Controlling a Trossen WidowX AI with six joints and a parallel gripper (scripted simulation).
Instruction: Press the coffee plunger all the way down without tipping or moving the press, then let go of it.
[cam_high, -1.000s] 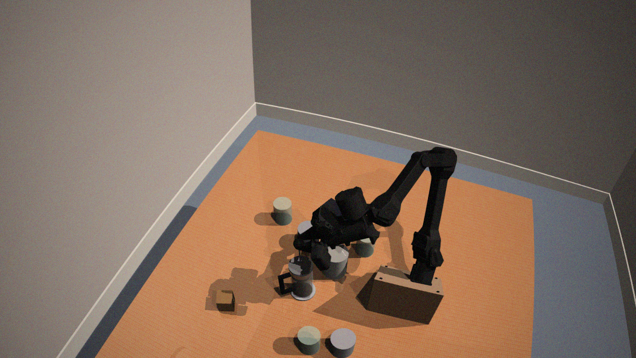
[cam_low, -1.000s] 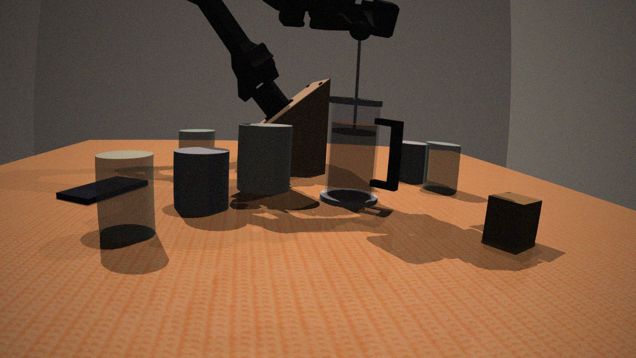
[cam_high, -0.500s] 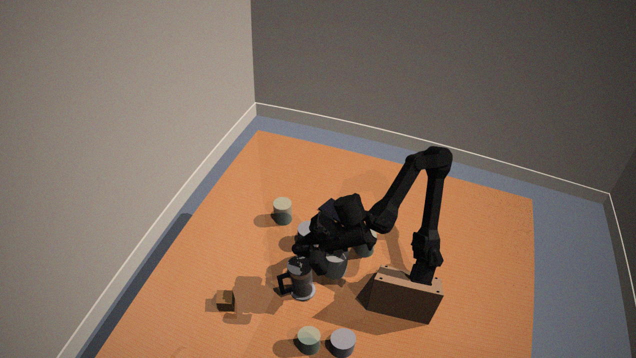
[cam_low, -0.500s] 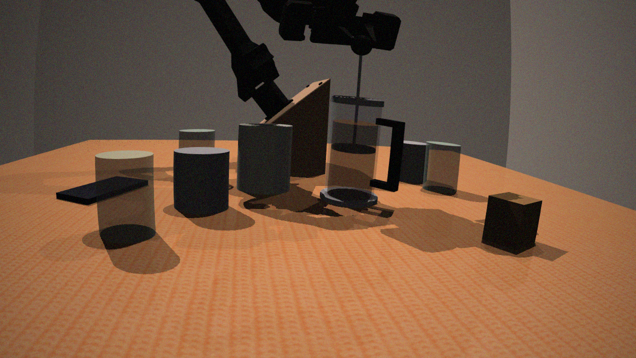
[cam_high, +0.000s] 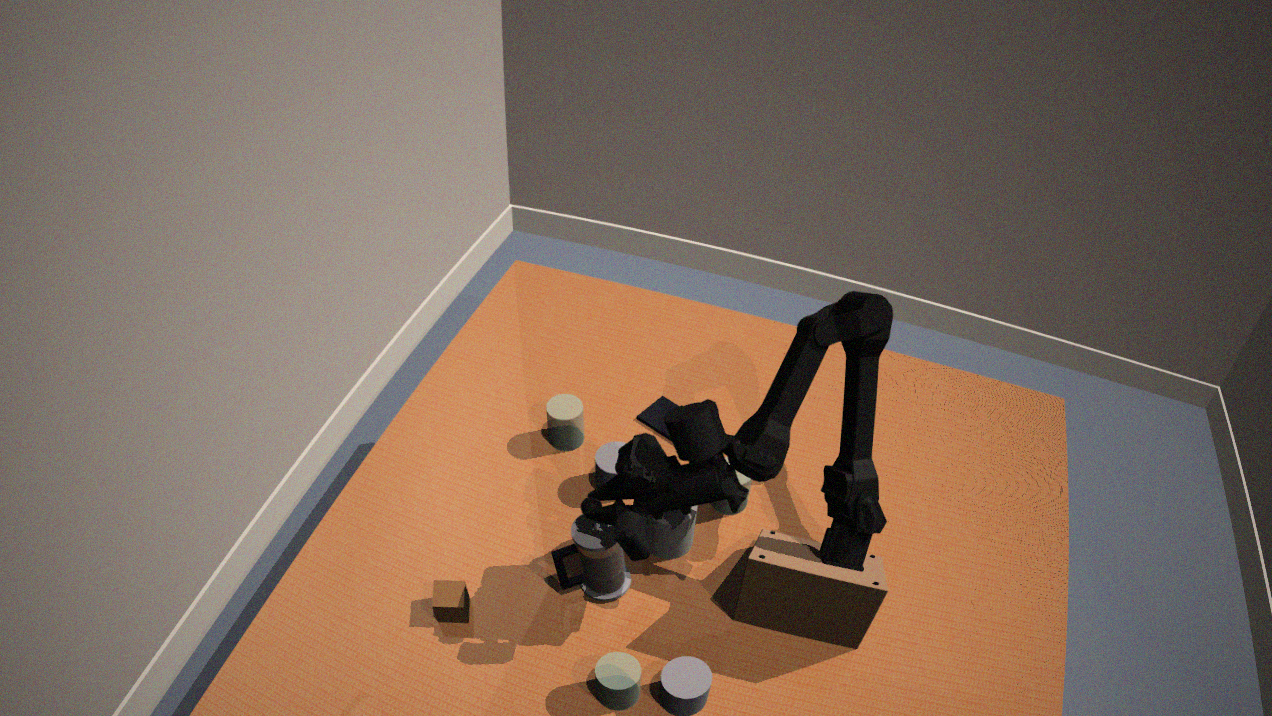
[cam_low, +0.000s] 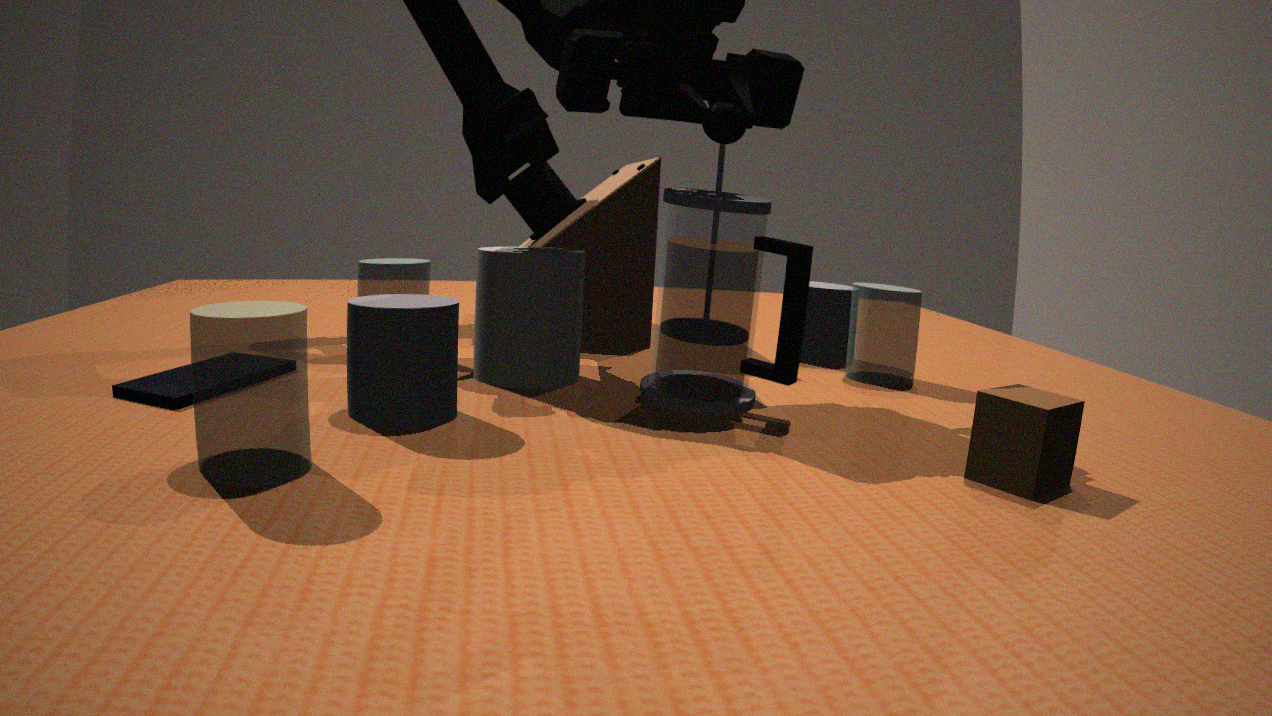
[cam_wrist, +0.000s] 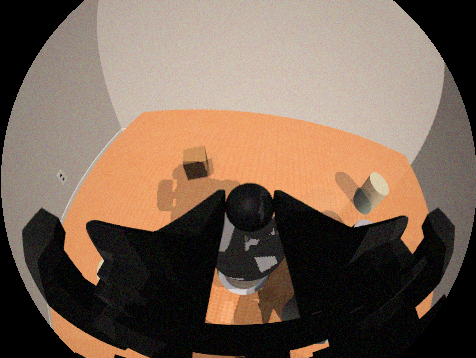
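The glass coffee press is 100 mm below my gripper tip and 10 mm to the left of it.
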